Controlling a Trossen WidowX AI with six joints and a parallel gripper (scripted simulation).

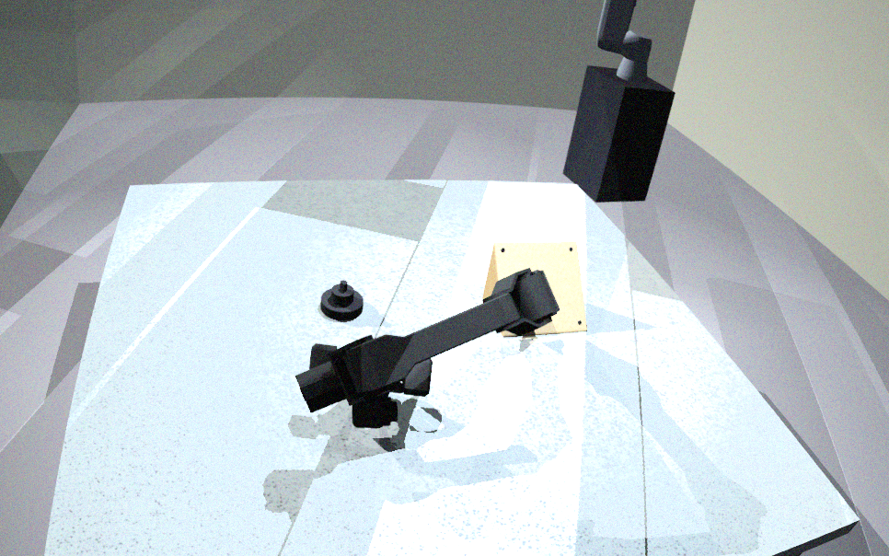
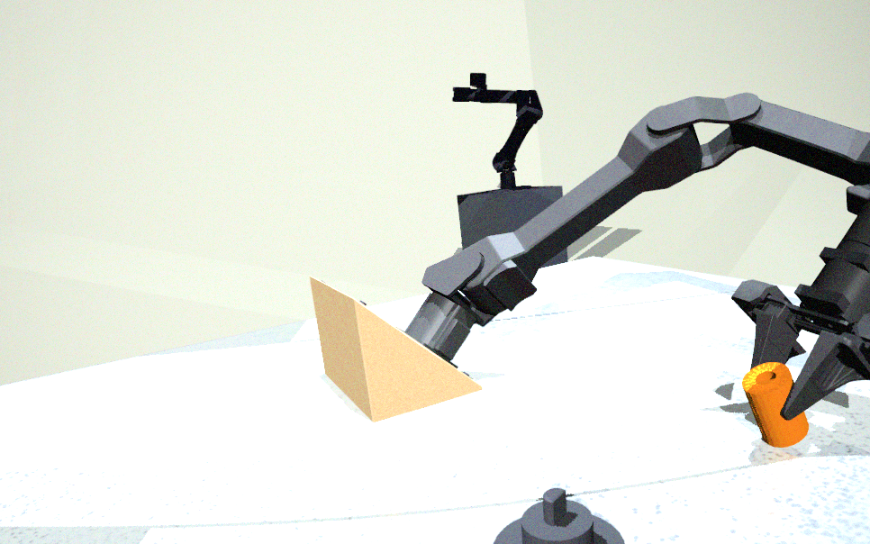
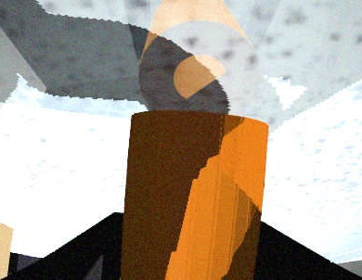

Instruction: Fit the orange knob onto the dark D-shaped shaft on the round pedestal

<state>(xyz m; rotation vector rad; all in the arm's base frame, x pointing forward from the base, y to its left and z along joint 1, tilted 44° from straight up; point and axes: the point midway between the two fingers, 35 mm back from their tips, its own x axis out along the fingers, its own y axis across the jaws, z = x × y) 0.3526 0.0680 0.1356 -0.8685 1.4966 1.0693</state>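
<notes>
Now: the orange knob 1 cm to the left of my gripper tip. Also, from my gripper tip: round dark pedestal (1 cm behind, 23 cm to the right, 1 cm below).
</notes>
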